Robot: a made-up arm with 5 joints. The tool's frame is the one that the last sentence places.
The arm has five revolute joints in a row. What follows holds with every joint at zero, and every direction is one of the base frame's. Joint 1 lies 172.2 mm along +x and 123.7 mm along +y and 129.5 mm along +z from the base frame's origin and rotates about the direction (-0.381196, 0.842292, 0.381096). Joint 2 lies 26.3 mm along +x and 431.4 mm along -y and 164.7 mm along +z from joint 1 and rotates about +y. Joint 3 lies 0.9 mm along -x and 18.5 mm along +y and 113.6 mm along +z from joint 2 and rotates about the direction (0.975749, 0.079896, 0.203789). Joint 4 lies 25.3 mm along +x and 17.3 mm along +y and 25.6 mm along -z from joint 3 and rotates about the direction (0.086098, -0.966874, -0.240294). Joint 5 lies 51.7 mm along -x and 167.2 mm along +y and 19.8 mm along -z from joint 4 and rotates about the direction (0.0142, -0.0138, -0.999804). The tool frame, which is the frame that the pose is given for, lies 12.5 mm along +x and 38.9 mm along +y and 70.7 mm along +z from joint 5; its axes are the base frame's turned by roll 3.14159, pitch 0 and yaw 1.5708 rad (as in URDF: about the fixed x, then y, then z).
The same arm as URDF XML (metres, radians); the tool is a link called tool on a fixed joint. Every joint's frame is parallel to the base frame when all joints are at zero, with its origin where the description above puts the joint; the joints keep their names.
<robot name="arm">
  <joint name="joint 1" type="continuous">
    <parent link="base_link"/>
    <child link="link1"/>
    <origin xyz="0.1722 0.1237 0.1295"/>
    <axis xyz="-0.381196 0.842292 0.381096"/>
  </joint>
  <joint name="joint 2" type="continuous">
    <parent link="link1"/>
    <child link="link2"/>
    <origin xyz="0.0263 -0.4314 0.1647"/>
    <axis xyz="0 1 0"/>
  </joint>
  <joint name="joint 3" type="continuous">
    <parent link="link2"/>
    <child link="link3"/>
    <origin xyz="-0.0009 0.0185 0.1136"/>
    <axis xyz="0.975744 0.079904 0.203809"/>
  </joint>
  <joint name="joint 4" type="continuous">
    <parent link="link3"/>
    <child link="link4"/>
    <origin xyz="0.0253 0.0173 -0.0256"/>
    <axis xyz="0.086098 -0.966874 -0.240294"/>
  </joint>
  <joint name="joint 5" type="continuous">
    <parent link="link4"/>
    <child link="link5"/>
    <origin xyz="-0.0517 0.1672 -0.0198"/>
    <axis xyz="0.0142 -0.0138 -0.999804"/>
  </joint>
  <joint name="tool_fixed" type="fixed">
    <parent link="link5"/>
    <child link="tool"/>
    <origin xyz="0.0125 0.0389 0.0707" rpy="3.1416 0 1.5708"/>
  </joint>
  <link name="base_link"/>
  <link name="link1"/>
  <link name="link2"/>
  <link name="link3"/>
  <link name="link4"/>
  <link name="link5"/>
  <link name="tool"/>
</robot>

